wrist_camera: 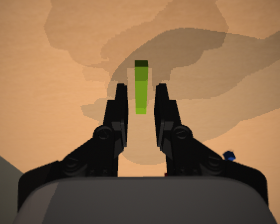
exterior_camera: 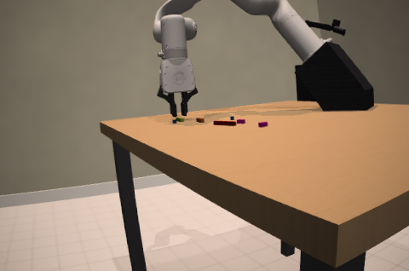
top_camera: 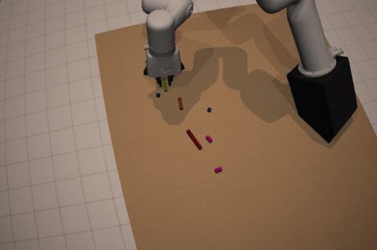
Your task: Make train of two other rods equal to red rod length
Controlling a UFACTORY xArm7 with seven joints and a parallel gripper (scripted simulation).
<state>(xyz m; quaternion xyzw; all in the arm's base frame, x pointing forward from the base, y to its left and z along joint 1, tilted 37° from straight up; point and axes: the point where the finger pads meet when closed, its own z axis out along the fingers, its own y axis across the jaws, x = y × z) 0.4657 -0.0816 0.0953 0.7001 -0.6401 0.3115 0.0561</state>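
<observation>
Now: the lime rod 3 cm below my hand. Round my hand: orange rod 8 cm to the left, 4 cm behind, 3 cm below; red rod 21 cm to the left, 5 cm behind, 3 cm below.
</observation>
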